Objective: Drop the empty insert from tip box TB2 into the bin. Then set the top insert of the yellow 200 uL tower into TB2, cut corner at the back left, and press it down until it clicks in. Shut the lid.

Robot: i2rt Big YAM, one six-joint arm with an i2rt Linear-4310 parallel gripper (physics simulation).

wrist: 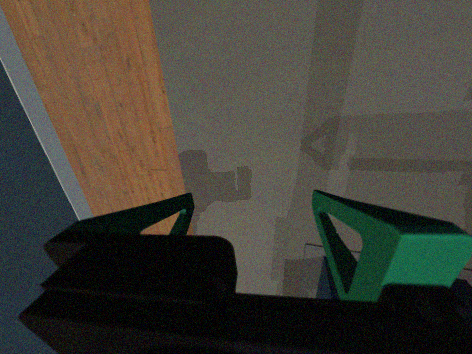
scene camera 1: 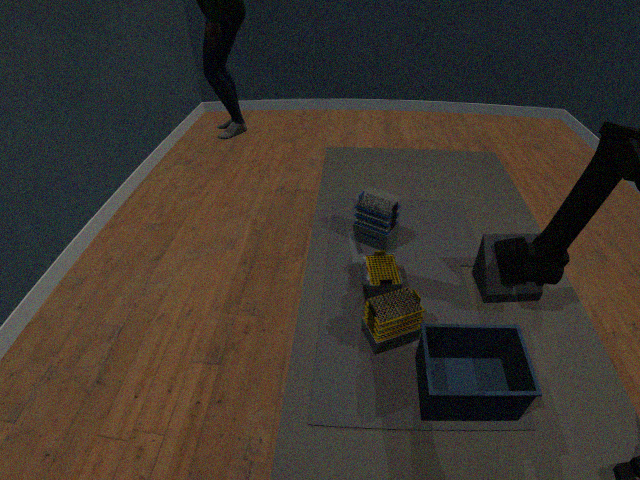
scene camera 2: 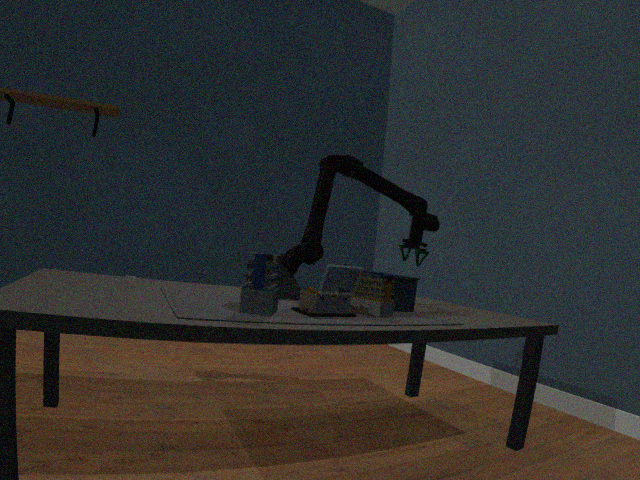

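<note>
Tip box TB2 point(scene camera 1: 382, 291) point(scene camera 2: 330, 303) stands between the two towers, its clear lid point(scene camera 2: 341, 279) tilted up and open. A yellow, grid-like empty insert point(scene camera 1: 382, 268) sits at its top. The yellow 200 uL tower point(scene camera 1: 395, 316) point(scene camera 2: 376, 290) of stacked inserts stands beside it on a grey base; the top insert's cut corner cannot be made out. The dark blue bin point(scene camera 1: 473, 408) point(scene camera 2: 406, 294) is open-topped and next to the yellow tower; part of it shows behind a finger in the wrist view point(wrist: 326, 288). My green-fingered gripper point(scene camera 2: 412, 261) point(wrist: 249, 198) is open and empty, pointing down, above bin height.
A blue-and-grey tower point(scene camera 1: 376, 214) point(scene camera 2: 260, 273) stands on TB2's other side. The arm's base block point(scene camera 1: 488, 297) is on the table point(scene camera 1: 346, 444) point(scene camera 2: 129, 330) across from TB2. A person point(scene camera 1: 222, 77) stands on the floor beyond the table. A wall shelf point(scene camera 2: 62, 101) is far left.
</note>
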